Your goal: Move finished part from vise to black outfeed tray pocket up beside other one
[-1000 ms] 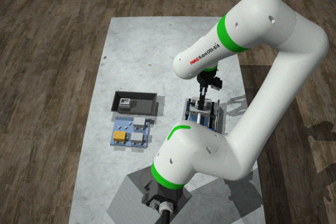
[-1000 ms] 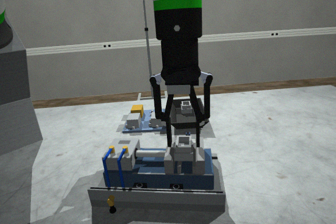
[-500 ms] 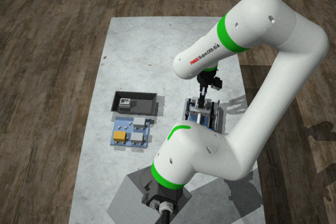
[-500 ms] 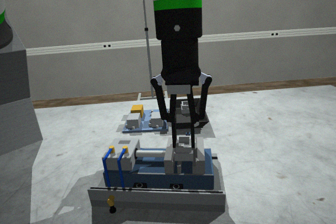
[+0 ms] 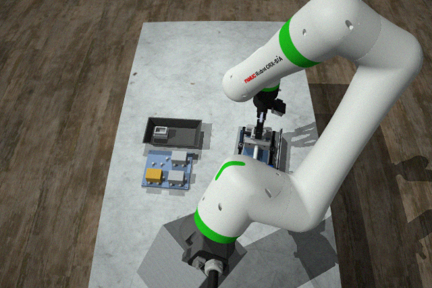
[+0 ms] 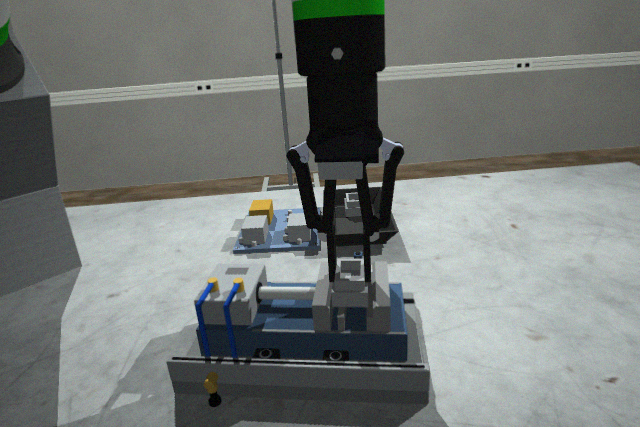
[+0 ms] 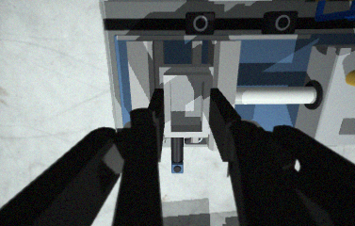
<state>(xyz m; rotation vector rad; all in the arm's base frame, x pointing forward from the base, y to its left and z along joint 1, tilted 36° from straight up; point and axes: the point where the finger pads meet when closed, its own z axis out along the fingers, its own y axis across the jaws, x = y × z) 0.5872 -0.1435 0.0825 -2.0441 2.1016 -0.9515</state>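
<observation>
My hand is 40 mm above the part. Also, from my hand: blue vise (60 mm behind, 10 mm to the left, 100 mm below); grey rail (70 mm behind, 80 mm to the right, 100 mm below); push rod (80 mm behind, 10 mm to the left, 60 mm below).
</observation>
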